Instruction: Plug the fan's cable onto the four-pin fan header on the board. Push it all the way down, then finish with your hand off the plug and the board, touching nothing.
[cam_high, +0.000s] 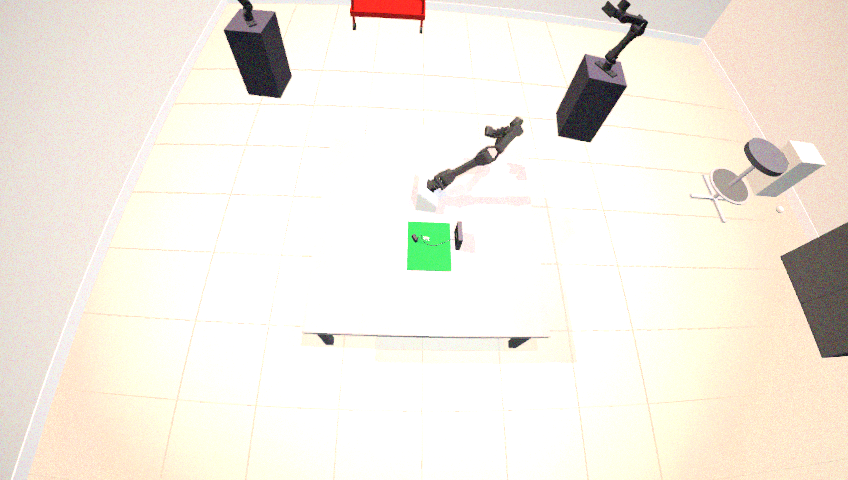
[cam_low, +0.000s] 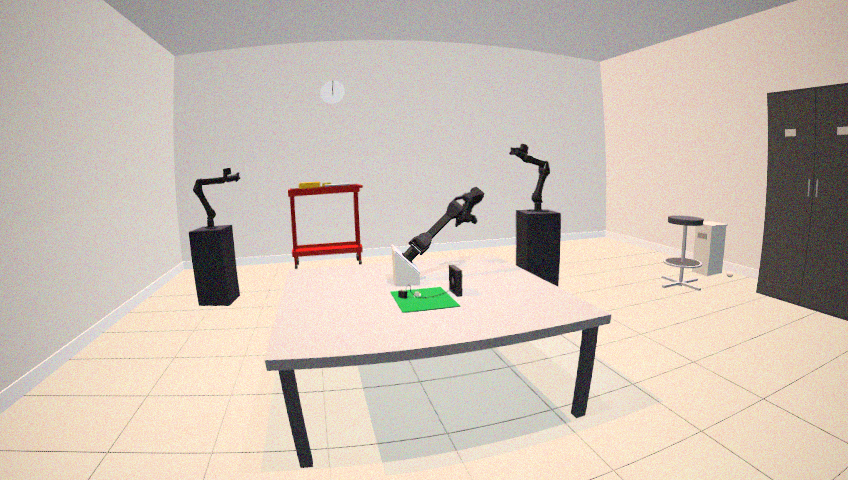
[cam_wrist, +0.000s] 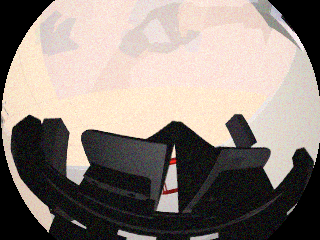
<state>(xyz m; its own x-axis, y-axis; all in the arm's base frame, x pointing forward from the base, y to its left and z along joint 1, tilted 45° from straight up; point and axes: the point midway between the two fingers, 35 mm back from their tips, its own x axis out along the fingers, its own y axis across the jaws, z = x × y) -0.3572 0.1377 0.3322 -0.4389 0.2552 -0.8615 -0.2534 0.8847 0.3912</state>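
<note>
The dark fan plug lies 680 mm ahead of my gripper tip, 360 mm to the right of it and 190 mm below it. The rest, counted from my gripper tip: green board (710 mm ahead, 270 mm to the right, 220 mm below); then white four-pin header (670 mm ahead, 290 mm to the right, 210 mm below); then black fan (650 mm ahead, 120 mm to the right, 150 mm below).
</note>
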